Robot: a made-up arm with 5 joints.
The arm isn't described. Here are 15 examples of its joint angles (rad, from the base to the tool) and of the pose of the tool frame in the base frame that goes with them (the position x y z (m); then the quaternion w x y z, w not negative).
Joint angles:
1: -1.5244 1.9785 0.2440 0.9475 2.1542
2: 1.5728 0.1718 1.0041 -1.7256 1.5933
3: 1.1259 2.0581 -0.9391 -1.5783 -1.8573
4: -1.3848 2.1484 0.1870 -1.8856 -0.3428
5: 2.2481 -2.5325 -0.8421 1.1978 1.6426
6: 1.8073 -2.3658 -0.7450 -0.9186 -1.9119
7: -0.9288 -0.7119 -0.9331 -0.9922 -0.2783
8: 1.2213 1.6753 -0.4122 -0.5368 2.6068
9: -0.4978 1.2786 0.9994 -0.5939 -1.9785
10: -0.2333 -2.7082 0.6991 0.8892 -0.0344
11: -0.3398 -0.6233 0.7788 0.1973 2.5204
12: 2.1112 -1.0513 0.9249 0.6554 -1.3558
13: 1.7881 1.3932 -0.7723 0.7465 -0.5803
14: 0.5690 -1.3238 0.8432 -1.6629 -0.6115
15: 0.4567 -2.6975 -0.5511 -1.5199 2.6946
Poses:
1: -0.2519 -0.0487 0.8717 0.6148 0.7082 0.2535 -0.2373
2: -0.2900 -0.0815 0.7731 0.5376 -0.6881 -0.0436 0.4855
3: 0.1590 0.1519 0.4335 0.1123 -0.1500 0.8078 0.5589
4: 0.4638 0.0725 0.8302 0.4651 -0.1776 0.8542 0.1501
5: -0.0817 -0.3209 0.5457 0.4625 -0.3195 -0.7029 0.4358
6: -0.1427 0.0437 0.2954 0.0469 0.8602 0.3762 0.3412
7: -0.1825 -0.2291 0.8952 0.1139 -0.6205 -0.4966 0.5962
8: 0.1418 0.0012 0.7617 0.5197 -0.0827 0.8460 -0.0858
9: 0.0429 -0.2307 0.6410 0.5575 0.6650 0.4852 -0.1077
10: 0.3146 0.1130 0.9940 0.6999 -0.1515 0.6100 -0.3391
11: 0.2387 0.2208 0.4130 0.4297 -0.0918 -0.5678 -0.6961
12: 0.1240 -0.1921 0.4931 0.2167 0.0516 0.9377 -0.2665
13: -0.3662 0.0453 0.8466 0.7596 -0.5788 -0.0509 0.2924
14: 0.3362 0.1976 0.7710 0.3030 -0.1278 0.2481 -0.9112
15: -0.2307 -0.0736 0.4441 0.7593 0.6436 0.0296 0.0916
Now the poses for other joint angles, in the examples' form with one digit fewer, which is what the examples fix.
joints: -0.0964 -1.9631 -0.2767 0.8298 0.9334
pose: 0.076 -0.378 0.674 0.461 0.558 0.690 0.001
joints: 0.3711 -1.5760 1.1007 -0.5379 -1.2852
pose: 0.109 0.230 0.806 0.767 -0.231 0.239 -0.549
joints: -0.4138 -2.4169 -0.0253 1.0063 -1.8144
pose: -0.109 0.247 0.606 0.753 -0.181 -0.340 -0.533
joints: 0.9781 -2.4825 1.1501 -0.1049 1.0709
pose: 0.424 -0.124 0.411 0.015 0.032 -0.916 0.399
